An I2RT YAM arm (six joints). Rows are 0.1 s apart.
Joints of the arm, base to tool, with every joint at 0 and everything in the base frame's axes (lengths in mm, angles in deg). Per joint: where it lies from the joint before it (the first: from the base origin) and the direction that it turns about. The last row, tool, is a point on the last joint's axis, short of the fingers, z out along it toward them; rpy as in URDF.
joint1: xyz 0.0 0.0 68.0 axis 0 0 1
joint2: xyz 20.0 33.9 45.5 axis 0 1 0
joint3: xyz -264.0 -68.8 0.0 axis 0 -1 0
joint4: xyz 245.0 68.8 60.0 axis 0 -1 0
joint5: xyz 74.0 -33.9 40.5 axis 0 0 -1
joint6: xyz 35.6 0.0 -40.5 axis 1 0 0
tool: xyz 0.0 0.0 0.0 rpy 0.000 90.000 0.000
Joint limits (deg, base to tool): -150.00..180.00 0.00..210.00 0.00..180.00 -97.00..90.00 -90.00..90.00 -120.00..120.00
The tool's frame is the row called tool.
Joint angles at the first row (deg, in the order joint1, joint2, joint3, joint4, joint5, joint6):
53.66 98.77 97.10 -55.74 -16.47 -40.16
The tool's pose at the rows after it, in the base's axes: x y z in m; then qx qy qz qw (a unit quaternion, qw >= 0):
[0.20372, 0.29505, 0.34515, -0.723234, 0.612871, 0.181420, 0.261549]
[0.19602, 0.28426, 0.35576, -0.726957, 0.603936, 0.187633, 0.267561]
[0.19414, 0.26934, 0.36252, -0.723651, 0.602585, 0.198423, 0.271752]
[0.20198, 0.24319, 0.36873, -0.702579, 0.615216, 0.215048, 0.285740]
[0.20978, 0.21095, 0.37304, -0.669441, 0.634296, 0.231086, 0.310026]
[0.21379, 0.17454, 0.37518, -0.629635, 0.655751, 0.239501, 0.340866]
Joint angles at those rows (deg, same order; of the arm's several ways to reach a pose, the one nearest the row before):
53.62 97.55 97.64 -57.07 -18.03 -40.44
53.49 94.92 96.99 -58.35 -19.02 -41.27
52.02 92.29 95.61 -59.23 -20.94 -41.93
47.63 88.83 93.14 -59.09 -24.36 -42.12
41.93 84.35 89.22 -57.48 -28.09 -41.48
35.37 79.04 84.34 -55.25 -31.46 -40.58

